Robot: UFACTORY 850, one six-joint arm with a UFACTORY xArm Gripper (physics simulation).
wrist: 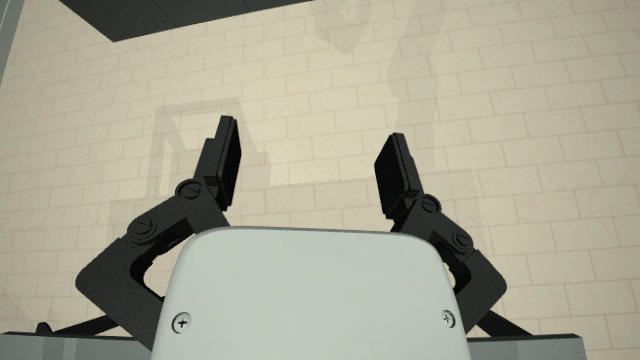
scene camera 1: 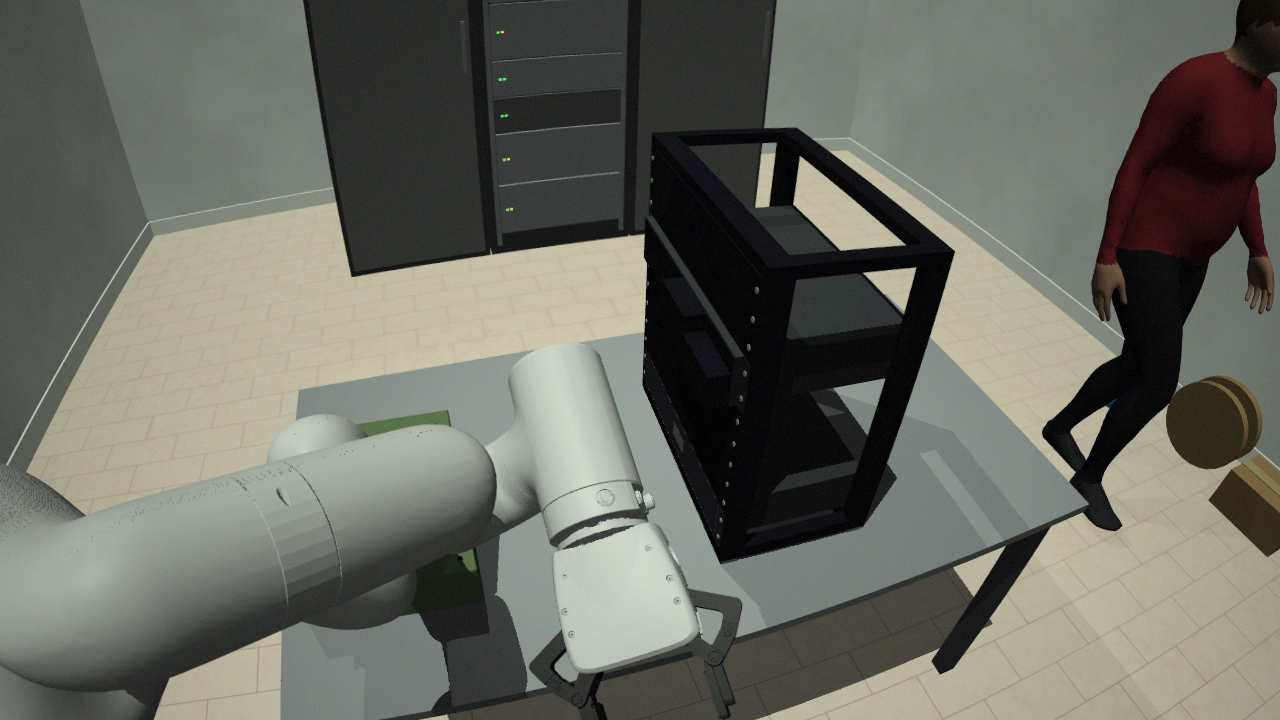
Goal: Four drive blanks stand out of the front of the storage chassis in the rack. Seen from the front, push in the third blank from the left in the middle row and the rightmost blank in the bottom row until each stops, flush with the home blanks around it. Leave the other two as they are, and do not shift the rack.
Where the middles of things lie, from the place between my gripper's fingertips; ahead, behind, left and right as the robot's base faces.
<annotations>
Right now my hand is 420 mm short of the black rack [scene camera 1: 748, 310], 700 mm to the right of it and 210 mm above it.
</annotations>
